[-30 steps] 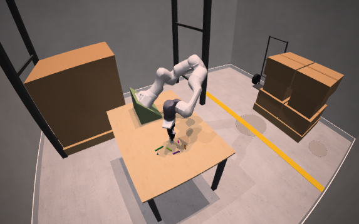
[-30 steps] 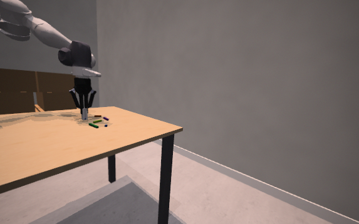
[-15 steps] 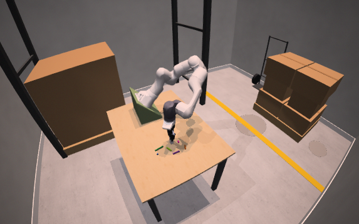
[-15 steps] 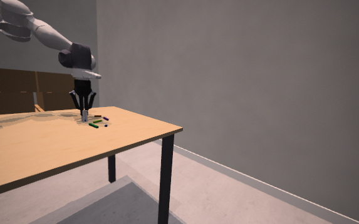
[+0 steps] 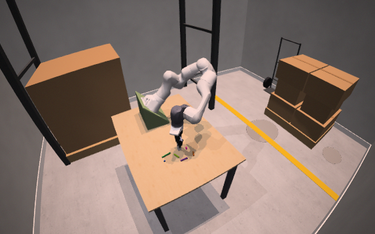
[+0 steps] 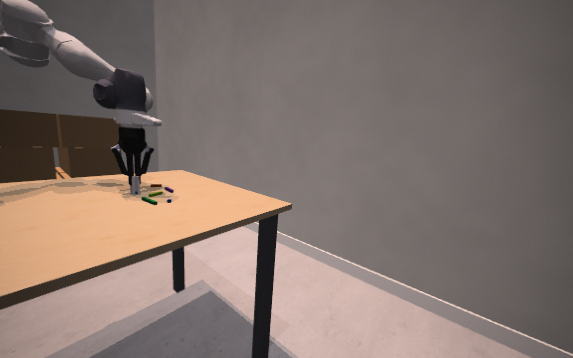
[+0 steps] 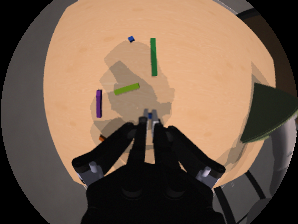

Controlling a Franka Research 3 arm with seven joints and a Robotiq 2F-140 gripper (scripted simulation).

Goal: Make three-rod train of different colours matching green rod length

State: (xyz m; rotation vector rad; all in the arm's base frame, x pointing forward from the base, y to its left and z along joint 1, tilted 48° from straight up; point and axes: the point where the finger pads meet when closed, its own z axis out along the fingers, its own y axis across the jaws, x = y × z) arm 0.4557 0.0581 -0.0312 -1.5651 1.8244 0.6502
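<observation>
Right now the magenta rod is 2 cm ahead of my hand, 5 cm to the left of it and 3 cm below it. From my hand the other things lie so: lime rod (4 cm ahead, 6 cm to the right, 3 cm below); then purple rod (11 cm ahead, 3 cm to the right, 3 cm below); then green rod (1 cm behind, 12 cm to the right, 3 cm below).
</observation>
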